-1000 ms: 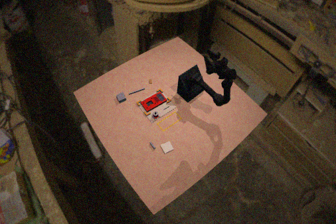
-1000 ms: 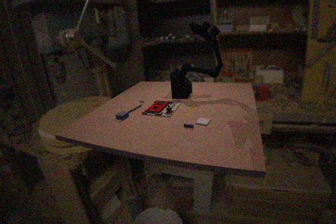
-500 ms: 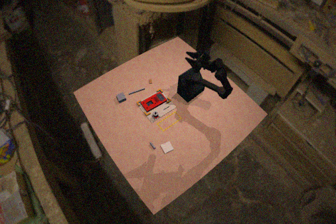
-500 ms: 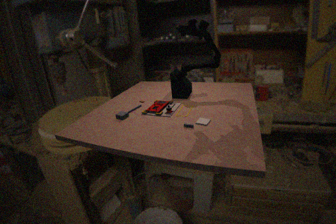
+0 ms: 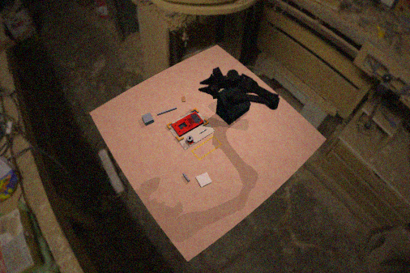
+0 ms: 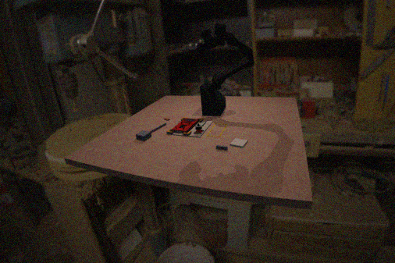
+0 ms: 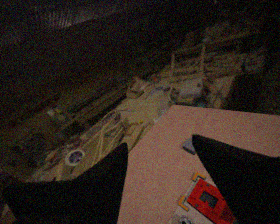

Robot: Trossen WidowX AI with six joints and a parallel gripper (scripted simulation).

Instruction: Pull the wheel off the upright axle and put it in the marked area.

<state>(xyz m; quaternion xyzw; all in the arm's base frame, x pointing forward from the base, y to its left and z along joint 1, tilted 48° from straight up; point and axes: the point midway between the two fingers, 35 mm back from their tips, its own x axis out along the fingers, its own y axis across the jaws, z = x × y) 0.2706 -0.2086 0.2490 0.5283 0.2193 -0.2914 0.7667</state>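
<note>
My gripper tip is 7 cm short of the dark wheel and 46 cm above it. The rest, counted from my gripper tip: tan wooden piece 11 cm behind, 32 cm to the right, 49 cm below; white square tile 17 cm ahead, 27 cm to the left, 49 cm below; thin dark rod 5 cm ahead, 30 cm to the right, 49 cm below.
</note>
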